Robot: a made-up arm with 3 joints. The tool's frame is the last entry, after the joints. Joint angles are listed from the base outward. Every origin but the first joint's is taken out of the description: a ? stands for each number. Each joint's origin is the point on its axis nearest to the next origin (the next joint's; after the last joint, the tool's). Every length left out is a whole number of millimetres.
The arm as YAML. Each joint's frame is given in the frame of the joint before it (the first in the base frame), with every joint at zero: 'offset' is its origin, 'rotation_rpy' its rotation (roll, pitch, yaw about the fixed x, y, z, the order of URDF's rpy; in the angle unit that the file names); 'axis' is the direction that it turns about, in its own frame. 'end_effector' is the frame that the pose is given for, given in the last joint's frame.
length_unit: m
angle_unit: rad
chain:
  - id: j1
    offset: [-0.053, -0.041, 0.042]
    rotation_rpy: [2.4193, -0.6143, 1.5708]
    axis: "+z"
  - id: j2
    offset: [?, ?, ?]
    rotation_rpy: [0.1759, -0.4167, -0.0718]
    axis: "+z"
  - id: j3
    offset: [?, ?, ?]
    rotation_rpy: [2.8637, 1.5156, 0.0]
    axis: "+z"
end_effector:
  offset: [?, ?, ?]
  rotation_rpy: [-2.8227, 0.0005, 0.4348]
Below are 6 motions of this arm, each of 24 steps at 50 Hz.
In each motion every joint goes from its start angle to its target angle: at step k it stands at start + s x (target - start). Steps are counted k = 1, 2, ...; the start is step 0. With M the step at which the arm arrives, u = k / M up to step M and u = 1 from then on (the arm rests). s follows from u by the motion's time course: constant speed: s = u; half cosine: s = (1 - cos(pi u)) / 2; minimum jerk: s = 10 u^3 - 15 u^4 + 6 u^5.
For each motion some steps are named. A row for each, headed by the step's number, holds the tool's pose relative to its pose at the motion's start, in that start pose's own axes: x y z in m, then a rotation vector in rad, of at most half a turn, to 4 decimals.
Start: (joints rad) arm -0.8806 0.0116 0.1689
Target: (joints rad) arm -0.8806 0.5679 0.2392
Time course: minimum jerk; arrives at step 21
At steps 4, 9, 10, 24:
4: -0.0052 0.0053 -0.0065 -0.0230 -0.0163 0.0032
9: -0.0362 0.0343 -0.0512 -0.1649 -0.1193 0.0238
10: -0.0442 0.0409 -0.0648 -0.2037 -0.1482 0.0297
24: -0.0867 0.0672 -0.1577 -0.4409 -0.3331 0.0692

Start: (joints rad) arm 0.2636 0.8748 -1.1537
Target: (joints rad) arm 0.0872 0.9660 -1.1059
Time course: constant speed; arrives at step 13
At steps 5, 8, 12, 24:
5: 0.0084 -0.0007 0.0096 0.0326 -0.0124 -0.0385
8: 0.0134 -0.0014 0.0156 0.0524 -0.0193 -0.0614
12: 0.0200 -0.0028 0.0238 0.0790 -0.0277 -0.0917
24: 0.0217 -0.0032 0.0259 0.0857 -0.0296 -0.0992

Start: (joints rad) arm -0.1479 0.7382 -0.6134
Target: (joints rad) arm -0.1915 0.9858 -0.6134
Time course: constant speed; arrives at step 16
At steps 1, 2, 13, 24:
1: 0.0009 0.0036 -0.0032 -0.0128 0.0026 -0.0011
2: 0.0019 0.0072 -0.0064 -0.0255 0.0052 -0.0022
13: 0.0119 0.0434 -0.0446 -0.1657 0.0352 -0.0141
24: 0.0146 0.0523 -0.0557 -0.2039 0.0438 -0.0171

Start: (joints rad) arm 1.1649 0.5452 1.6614
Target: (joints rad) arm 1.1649 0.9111 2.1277
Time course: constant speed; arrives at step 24
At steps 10, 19, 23, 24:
10: -0.0336 -0.0294 -0.0120 0.0907 -0.1746 -0.1381
19: -0.0612 -0.0570 -0.0272 0.1927 -0.3168 -0.2654
23: -0.0725 -0.0695 -0.0354 0.2439 -0.3748 -0.3225
24: -0.0753 -0.0726 -0.0375 0.2572 -0.3887 -0.3369

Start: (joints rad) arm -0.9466 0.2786 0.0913
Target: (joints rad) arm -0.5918 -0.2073 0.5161
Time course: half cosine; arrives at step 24
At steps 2, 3, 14, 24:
2: 0.0009 -0.0015 0.0011 0.0028 -0.0004 -0.0049
3: 0.0020 -0.0032 0.0025 0.0062 -0.0009 -0.0110
14: 0.0388 -0.0503 0.0413 0.0872 0.0080 -0.1878
24: 0.0677 -0.0756 0.0649 0.1200 0.0321 -0.3046

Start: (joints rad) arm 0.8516 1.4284 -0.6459
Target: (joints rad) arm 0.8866 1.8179 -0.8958
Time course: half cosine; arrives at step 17
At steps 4, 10, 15, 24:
4: 0.0012 0.0124 -0.0142 -0.0540 0.0204 0.0311
10: 0.0049 0.0530 -0.0749 -0.2604 0.1148 0.1450
15: 0.0063 0.0722 -0.1184 -0.3916 0.1888 0.2122
24: 0.0064 0.0738 -0.1230 -0.4049 0.1969 0.2187

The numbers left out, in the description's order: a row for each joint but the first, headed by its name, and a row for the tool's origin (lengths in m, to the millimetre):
j2: -0.129 -0.108 0.0
j3: 0.268 0.208 0.0
tool: 0.006 -0.03 0.0

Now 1 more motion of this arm.
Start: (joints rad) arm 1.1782 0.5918 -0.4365
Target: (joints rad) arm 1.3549 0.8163 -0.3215
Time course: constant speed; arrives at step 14
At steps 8, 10, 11, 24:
8: -0.0120 0.0319 -0.0560 -0.2156 -0.0368 -0.0052
10: -0.0154 0.0377 -0.0714 -0.2691 -0.0489 -0.0057
11: -0.0170 0.0402 -0.0792 -0.2957 -0.0554 -0.0059
24: -0.0222 0.0465 -0.1032 -0.3754 -0.0765 -0.0059

